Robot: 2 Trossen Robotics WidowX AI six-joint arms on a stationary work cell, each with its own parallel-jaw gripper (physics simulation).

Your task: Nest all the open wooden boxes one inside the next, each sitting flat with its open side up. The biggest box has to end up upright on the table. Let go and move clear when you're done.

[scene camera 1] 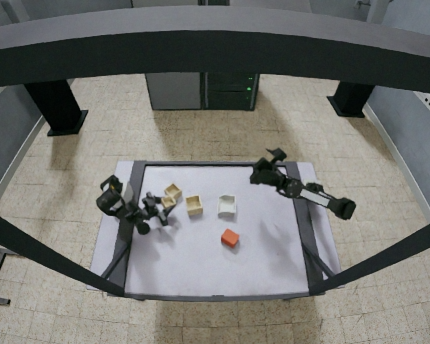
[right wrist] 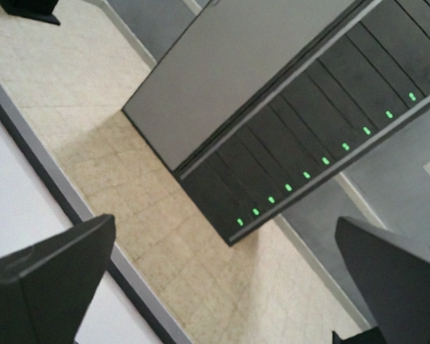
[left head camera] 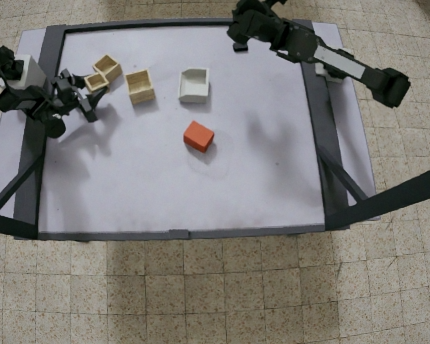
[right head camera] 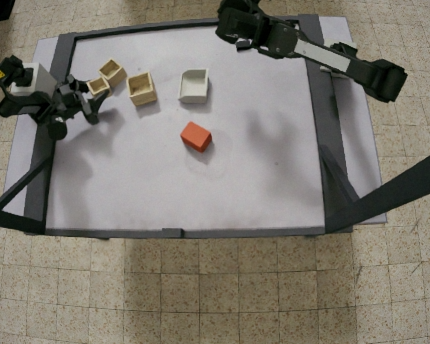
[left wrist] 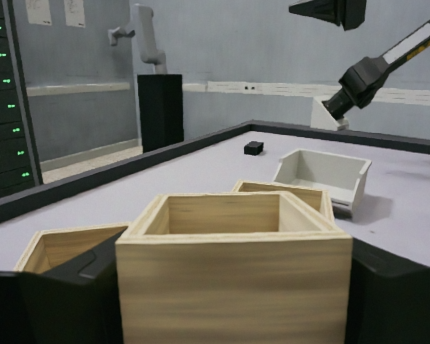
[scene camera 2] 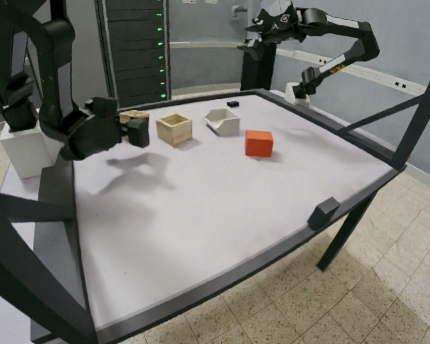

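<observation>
The smallest open wooden box (left head camera: 96, 82) (right head camera: 99, 87) (scene camera 1: 168, 202) (left wrist: 234, 290) is held open side up, above the table at the left. My left gripper (scene camera 2: 135, 131) is shut on it, one finger at each side. A middle-sized open wooden box (left head camera: 107, 67) (right head camera: 112, 72) (scene camera 1: 173, 191) (left wrist: 75, 245) stands just behind it, partly hidden. The biggest wooden box (left head camera: 140, 87) (right head camera: 141, 89) (scene camera 1: 194, 205) (scene camera 2: 174, 130) stands upright on the table, to the right of both; its rim shows in the left wrist view. My right gripper (scene camera 2: 250, 39) (right wrist: 227, 226) is open and empty, high over the back right.
A white bin (left head camera: 194, 86) (scene camera 1: 227, 205) (scene camera 2: 222, 123) (left wrist: 325, 175) stands right of the biggest box. A red block (left head camera: 198, 136) (right head camera: 196, 137) (scene camera 2: 258, 143) lies in front of the bin. A small black block (left head camera: 240, 48) (scene camera 2: 233, 104) (left wrist: 253, 148) lies near the back edge.
</observation>
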